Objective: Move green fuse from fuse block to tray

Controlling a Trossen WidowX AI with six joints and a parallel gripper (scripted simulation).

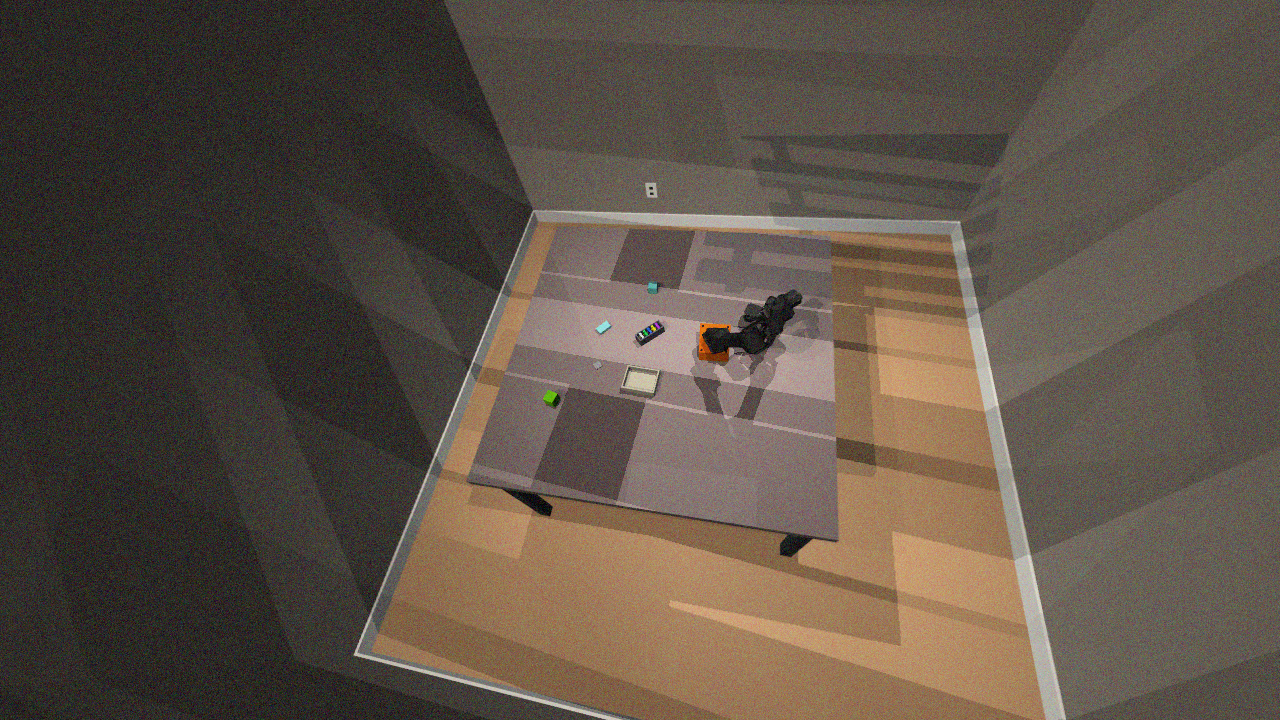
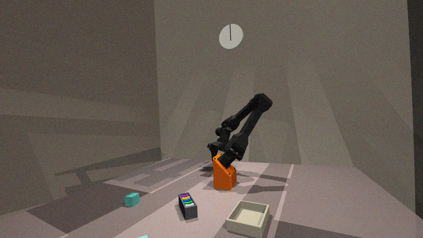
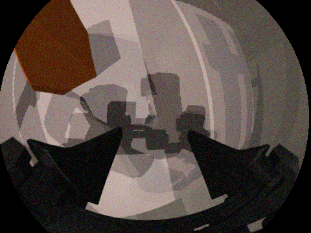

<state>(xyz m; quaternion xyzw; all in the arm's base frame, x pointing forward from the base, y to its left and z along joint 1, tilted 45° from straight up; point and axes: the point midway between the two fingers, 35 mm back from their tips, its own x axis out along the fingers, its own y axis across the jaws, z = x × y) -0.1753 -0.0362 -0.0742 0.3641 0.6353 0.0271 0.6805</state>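
Right now the green fuse is 45 cm ahead of my gripper tip, 4 cm to the left of it and 3 cm below it. The rest, counted from my gripper tip: flat cyan block (64 cm ahead, 5 cm below); then tray (45 cm ahead, 24 cm to the left, 5 cm below); then teal cube (45 cm ahead, 21 cm to the right, 4 cm below).
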